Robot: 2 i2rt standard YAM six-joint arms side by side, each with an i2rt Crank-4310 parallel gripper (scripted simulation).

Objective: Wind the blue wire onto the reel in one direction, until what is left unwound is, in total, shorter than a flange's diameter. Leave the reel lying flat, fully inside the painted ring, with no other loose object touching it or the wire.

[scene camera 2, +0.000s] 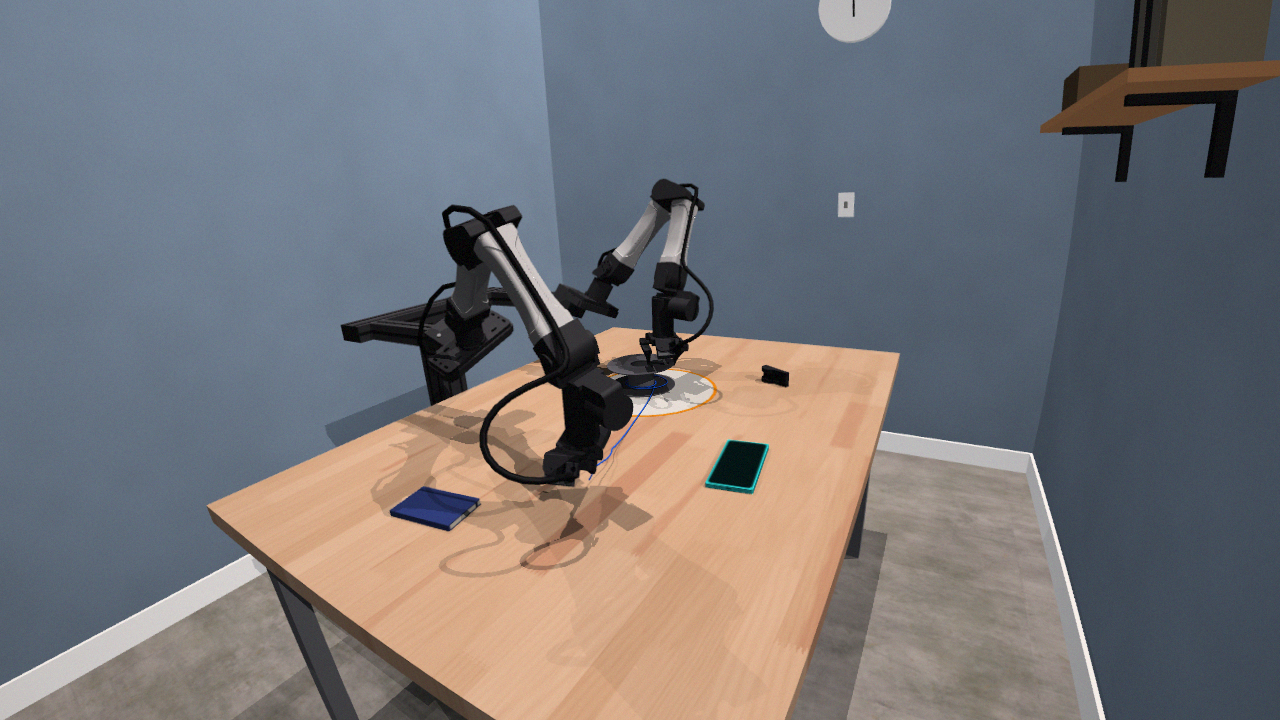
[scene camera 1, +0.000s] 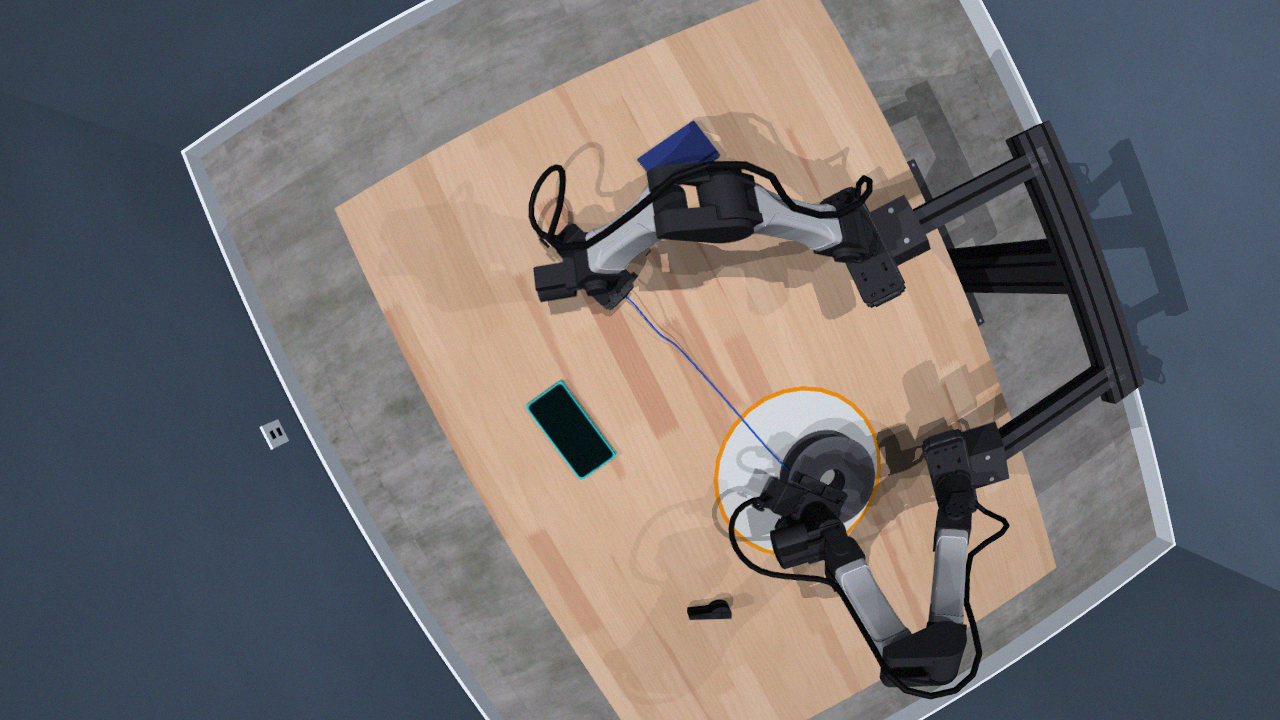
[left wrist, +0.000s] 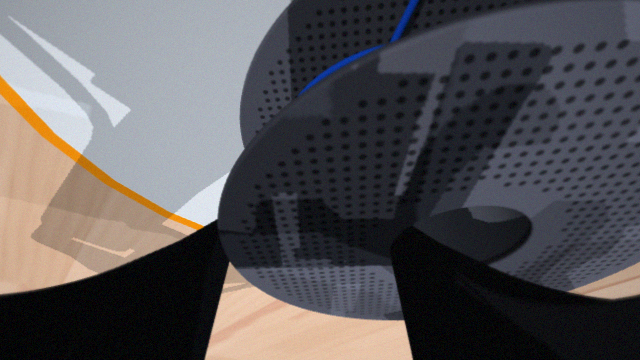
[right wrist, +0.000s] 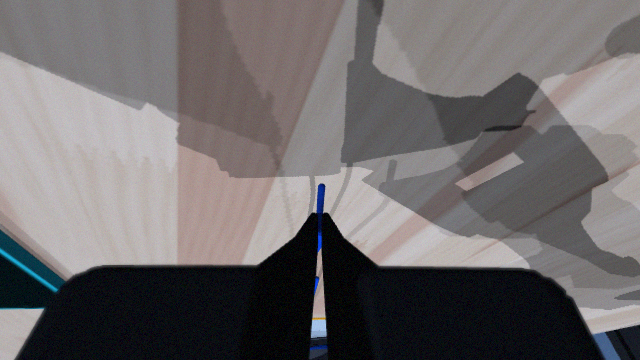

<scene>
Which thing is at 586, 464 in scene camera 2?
My right gripper.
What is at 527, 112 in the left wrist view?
A dark grey reel.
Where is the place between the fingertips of my left gripper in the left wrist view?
At 311, 221
</scene>
